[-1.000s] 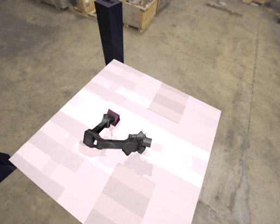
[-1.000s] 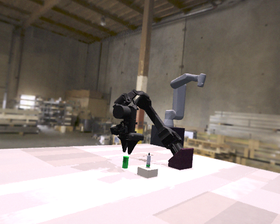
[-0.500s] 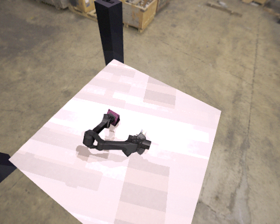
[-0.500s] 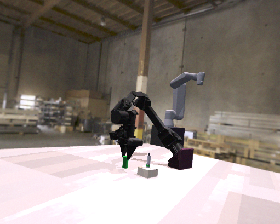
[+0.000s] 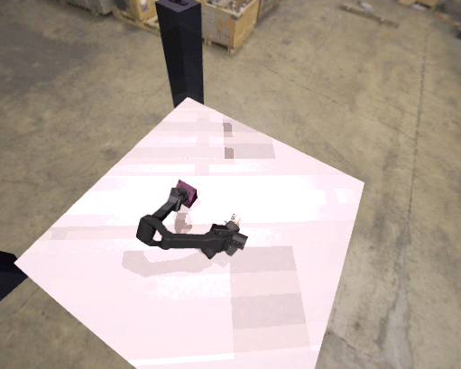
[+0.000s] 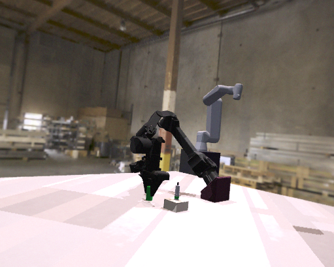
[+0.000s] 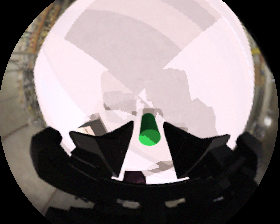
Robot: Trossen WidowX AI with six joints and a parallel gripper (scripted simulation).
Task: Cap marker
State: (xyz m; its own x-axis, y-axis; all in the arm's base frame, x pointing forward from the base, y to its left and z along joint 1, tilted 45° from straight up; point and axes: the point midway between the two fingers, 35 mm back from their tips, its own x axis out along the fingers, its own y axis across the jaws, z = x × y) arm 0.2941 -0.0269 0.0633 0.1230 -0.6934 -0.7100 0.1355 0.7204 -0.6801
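The white holder block is 130 mm to the left of my gripper tip and 30 mm behind it. Round my gripper tip: green cap 10 mm above.
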